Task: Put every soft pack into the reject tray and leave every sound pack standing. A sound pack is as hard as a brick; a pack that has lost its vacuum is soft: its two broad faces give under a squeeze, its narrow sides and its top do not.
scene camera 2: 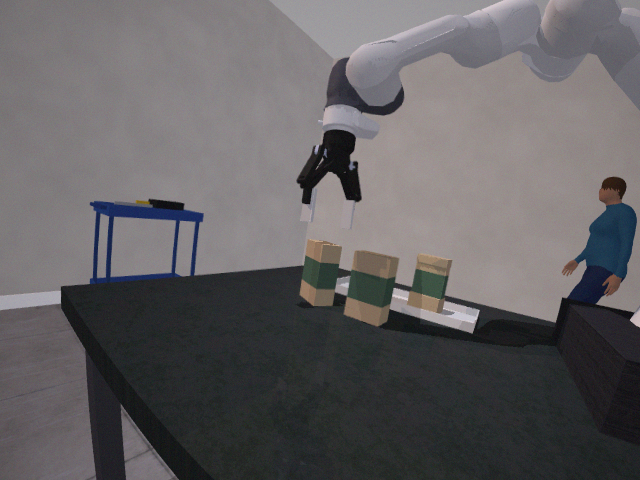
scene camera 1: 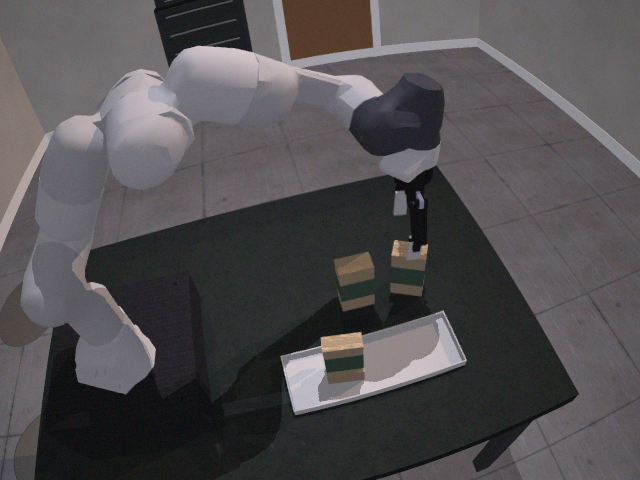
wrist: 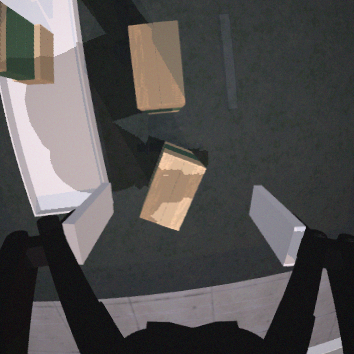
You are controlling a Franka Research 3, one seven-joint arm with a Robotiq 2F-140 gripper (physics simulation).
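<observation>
My gripper (scene camera 1: pixel 406 227) (scene camera 2: pixel 327 213) (wrist: pixel 181 199) is open and empty, its fingertips above the top of a tan pack with a green band (scene camera 1: pixel 408 276) (scene camera 2: pixel 320 272) (wrist: pixel 172 187). This pack stands upright near the table's far end; in the wrist view it lies between the fingers, turned at an angle to them. A second such pack (scene camera 1: pixel 355 286) (scene camera 2: pixel 370 286) (wrist: pixel 159 65) stands upright beside it, apart. A third pack (scene camera 1: pixel 343 363) (scene camera 2: pixel 429 283) (wrist: pixel 22 50) stands upright in the white reject tray (scene camera 1: pixel 403 356) (scene camera 2: pixel 449 320) (wrist: pixel 65 130). Softness does not show.
The dark table (scene camera 1: pixel 248 248) (scene camera 2: pixel 232 387) bears a black block (scene camera 1: pixel 170 310) (scene camera 2: pixel 594 361) at the arm's base. A thin grey strip (wrist: pixel 228 60) shows on the table in the wrist view. A blue cart (scene camera 2: pixel 124 210) and a person (scene camera 2: pixel 615 232) are beyond the table.
</observation>
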